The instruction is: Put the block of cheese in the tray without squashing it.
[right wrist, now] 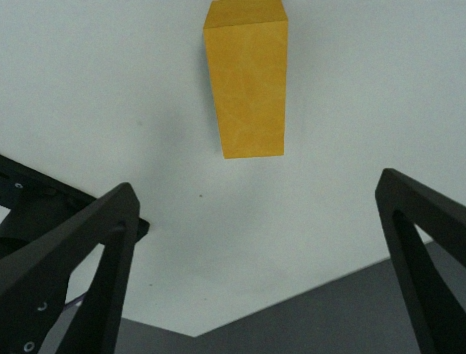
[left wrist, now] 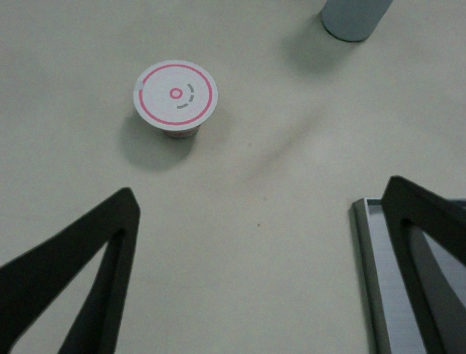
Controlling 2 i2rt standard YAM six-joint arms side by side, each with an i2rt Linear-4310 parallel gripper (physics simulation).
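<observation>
The block of cheese (right wrist: 251,90) is orange-yellow and lies on the table at the upper middle of the right wrist view, its long side pointing away from the gripper. My right gripper (right wrist: 252,186) is open, with the cheese beyond its fingertips and apart from them. The metal tray (left wrist: 371,280) shows in part at the lower right of the left wrist view, partly hidden by a finger. My left gripper (left wrist: 256,193) is open, with nothing between its fingers; its right finger shows in front of the tray's corner.
A cup with a white and pink lid (left wrist: 176,94) stands at the upper left of the left wrist view. The base of a grey-blue round object (left wrist: 354,19) shows at the top right. In the right wrist view a black arm part (right wrist: 45,200) is at the left and the table edge crosses the bottom.
</observation>
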